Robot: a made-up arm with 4 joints.
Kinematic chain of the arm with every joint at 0, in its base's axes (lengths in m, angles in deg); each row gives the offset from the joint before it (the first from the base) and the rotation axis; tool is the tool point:
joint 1: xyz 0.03 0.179 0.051 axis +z
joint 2: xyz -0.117 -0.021 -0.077 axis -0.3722 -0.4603 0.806
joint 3: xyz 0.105 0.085 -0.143 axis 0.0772 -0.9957 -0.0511
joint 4: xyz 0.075 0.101 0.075 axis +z
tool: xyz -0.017 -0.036 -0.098
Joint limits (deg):
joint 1: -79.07..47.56
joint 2: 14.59..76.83
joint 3: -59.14..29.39
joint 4: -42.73..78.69
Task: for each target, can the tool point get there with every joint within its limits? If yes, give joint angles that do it. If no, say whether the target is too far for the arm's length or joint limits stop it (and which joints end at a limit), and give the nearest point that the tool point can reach.
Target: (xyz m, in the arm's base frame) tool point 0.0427 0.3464 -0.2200
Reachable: yes | joints -16.32 70.25 -15.80 -3.61
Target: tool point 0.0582 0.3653 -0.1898
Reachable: yes | joints 8.01 28.39 -4.21 67.67
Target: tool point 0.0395 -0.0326 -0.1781
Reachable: no: joint limits stop it (at a limit: joint 1, joint 2) | nearest point 0.1931 0.1428 -0.1811 | short by 0.233 m
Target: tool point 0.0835 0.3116 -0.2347
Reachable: yes | joints -30.67 52.73 -44.19 -1.46
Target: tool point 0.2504 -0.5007 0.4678
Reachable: no: too far | nearest point 0.2095 0.1425 -0.1266 | short by 0.877 m
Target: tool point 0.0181 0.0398 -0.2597
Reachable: no: joint limits stop it (at a limit: joint 1, joint 2) | nearest point 0.1758 0.1663 -0.2343 | short by 0.204 m
